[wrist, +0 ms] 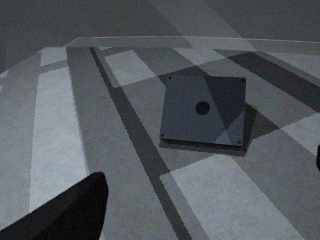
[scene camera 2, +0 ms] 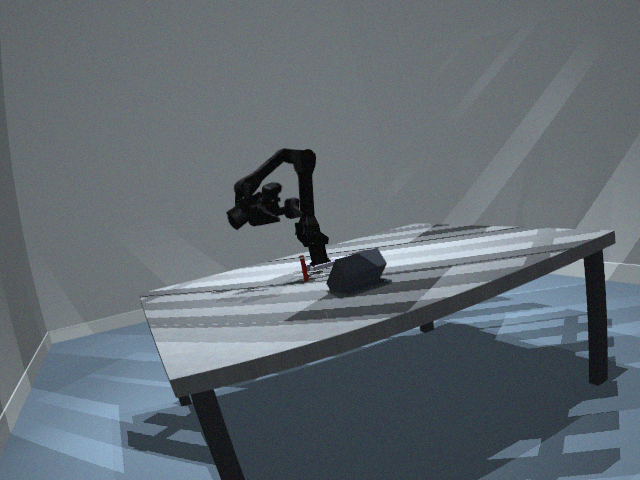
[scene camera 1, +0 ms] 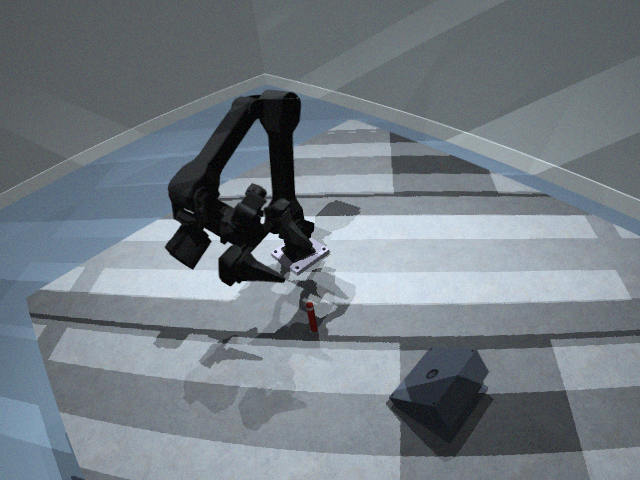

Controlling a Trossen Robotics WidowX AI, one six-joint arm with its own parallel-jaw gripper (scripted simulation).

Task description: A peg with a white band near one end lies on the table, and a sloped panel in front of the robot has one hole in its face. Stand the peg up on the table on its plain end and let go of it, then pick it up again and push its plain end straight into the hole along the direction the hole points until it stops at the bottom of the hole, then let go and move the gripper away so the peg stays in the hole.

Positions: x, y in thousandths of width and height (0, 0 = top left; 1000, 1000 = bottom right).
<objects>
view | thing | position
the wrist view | my gripper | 661, 706
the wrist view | sloped panel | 695, 523
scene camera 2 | my gripper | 455, 453
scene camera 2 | sloped panel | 559, 561
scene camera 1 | my gripper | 468, 547
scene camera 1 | sloped panel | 721, 776
</objects>
